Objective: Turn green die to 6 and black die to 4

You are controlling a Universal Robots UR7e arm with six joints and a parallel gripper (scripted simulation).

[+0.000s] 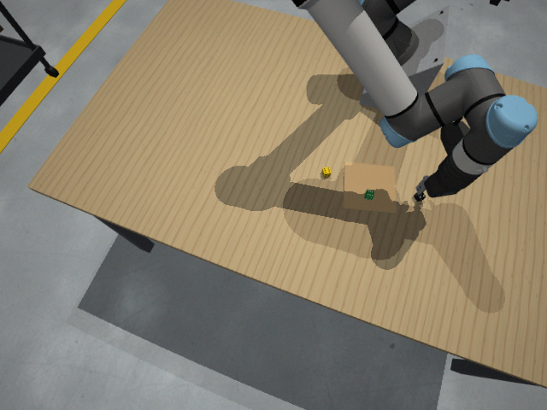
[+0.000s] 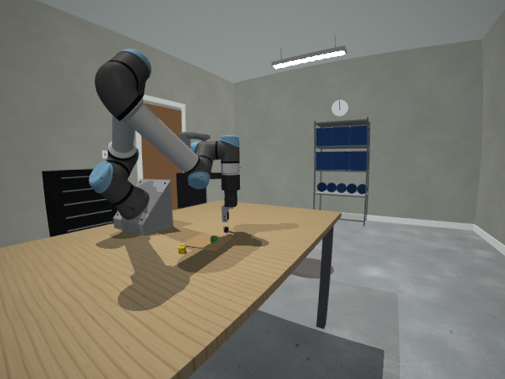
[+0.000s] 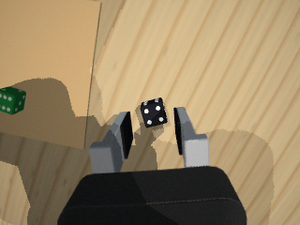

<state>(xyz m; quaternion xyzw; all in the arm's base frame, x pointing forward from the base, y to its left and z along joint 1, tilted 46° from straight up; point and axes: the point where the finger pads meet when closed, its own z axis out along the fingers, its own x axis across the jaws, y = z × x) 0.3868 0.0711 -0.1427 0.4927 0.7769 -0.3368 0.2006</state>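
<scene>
Right now my hand is 50 mm above the black die. Also, from my hand: green die 40 mm ahead, 130 mm to the right, 50 mm below; then yellow die 260 mm to the right, 50 mm below; then tan mat 10 mm ahead, 130 mm to the right, 60 mm below.
</scene>
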